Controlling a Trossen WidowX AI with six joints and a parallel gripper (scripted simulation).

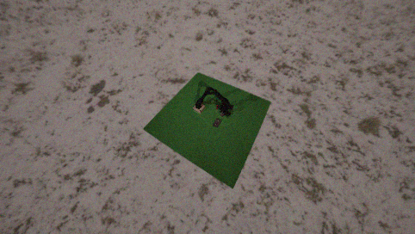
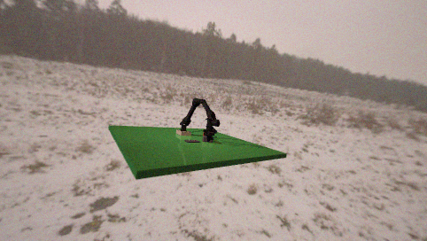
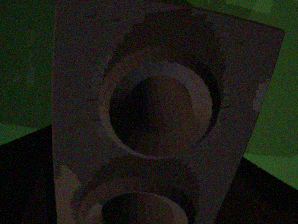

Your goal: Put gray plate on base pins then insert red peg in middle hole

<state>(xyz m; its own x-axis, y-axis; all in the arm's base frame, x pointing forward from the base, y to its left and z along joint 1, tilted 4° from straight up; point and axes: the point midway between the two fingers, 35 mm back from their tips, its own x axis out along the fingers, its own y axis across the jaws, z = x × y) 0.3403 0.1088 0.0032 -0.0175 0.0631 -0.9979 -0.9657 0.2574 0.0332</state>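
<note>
The base lies 17 cm to the right of my gripper tip. The rest, counted from my gripper tip: gray plate 3 cm above; then red peg 12 cm behind, 3 cm to the left, 3 cm above.
</note>
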